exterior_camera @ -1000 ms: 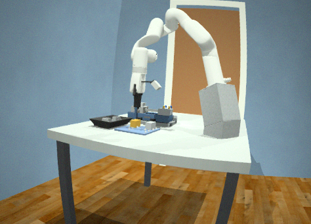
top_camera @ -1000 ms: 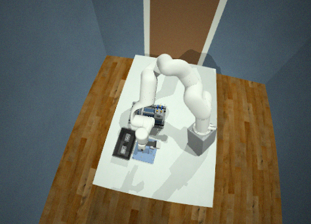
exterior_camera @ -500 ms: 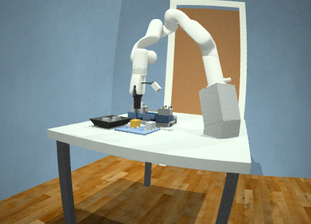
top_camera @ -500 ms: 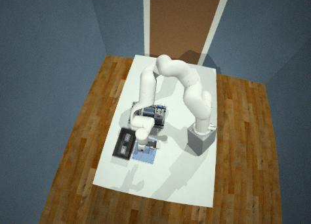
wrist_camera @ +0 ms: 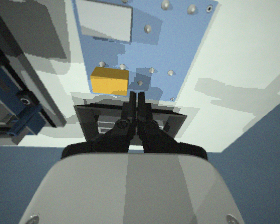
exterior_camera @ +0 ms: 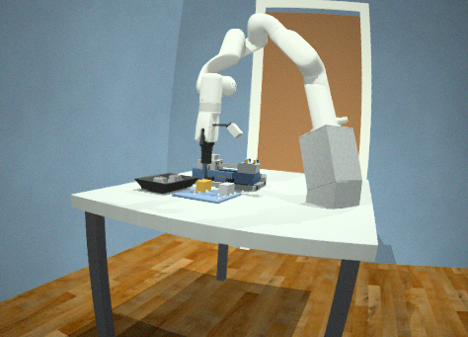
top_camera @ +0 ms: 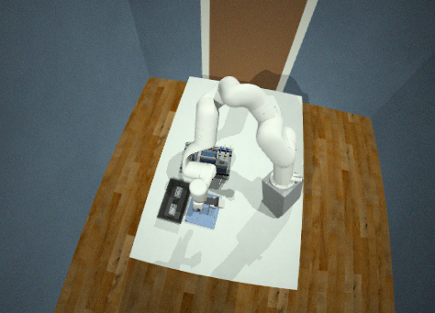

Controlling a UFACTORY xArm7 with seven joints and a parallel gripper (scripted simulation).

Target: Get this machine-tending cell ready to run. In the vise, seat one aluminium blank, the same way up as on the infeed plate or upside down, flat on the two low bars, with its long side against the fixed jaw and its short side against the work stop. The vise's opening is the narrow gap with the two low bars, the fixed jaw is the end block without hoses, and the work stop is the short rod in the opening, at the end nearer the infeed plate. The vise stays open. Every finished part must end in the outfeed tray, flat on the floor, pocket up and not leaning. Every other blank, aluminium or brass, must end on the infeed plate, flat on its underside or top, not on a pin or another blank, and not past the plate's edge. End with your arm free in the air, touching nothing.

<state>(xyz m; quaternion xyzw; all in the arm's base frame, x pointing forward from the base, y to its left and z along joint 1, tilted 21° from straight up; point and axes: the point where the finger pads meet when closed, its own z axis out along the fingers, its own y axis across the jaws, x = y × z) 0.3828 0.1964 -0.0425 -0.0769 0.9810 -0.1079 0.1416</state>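
The brass blank lies 3 cm ahead of my hand, 4 cm to the right of it and 10 cm below it. The rest, counted from my hand: blue infeed plate 1 cm behind, 13 cm below; then vise 6 cm ahead, 28 cm to the right, 9 cm below; then hosed end block 3 cm behind, 29 cm to the right, 5 cm below.
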